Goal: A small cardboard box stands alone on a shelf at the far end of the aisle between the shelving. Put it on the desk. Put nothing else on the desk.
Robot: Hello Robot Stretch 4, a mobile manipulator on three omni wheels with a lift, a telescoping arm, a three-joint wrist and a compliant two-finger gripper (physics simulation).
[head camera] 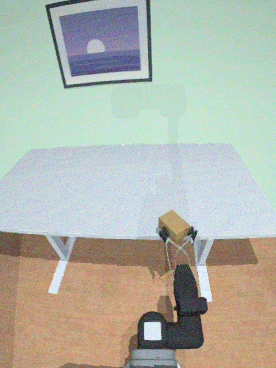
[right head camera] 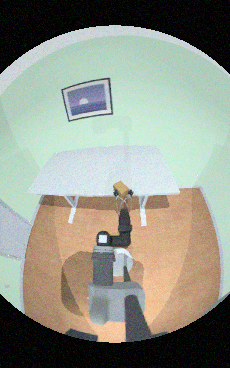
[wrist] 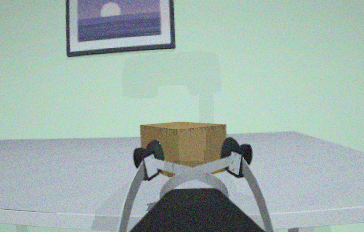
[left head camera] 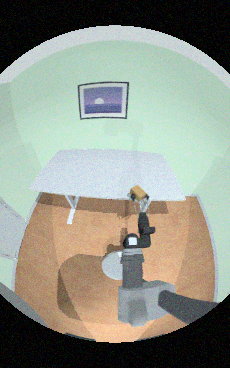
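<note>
A small brown cardboard box (head camera: 172,221) (left head camera: 138,191) (right head camera: 120,187) (wrist: 182,137) is between the two black fingertips of my gripper (head camera: 178,234) (left head camera: 139,197) (right head camera: 123,193) (wrist: 192,151), which is shut on it. The pale grey-white desk (head camera: 90,190) (left head camera: 100,172) (right head camera: 85,170) (wrist: 60,172) stands against the wall. In the head views the box overlaps the desk's front edge, right of its middle. In the wrist view the desk top shows behind and beside the box, and the box's top rises past the desk's back edge. The gap below the box is hidden.
A framed sunset picture (head camera: 100,42) (left head camera: 103,101) (right head camera: 88,100) (wrist: 120,27) hangs on the green wall above the desk. White desk legs (head camera: 59,275) (left head camera: 71,212) (right head camera: 144,215) stand on the wooden floor (head camera: 110,295). Part of a pale door (left head camera: 7,230) (right head camera: 10,235) shows at left.
</note>
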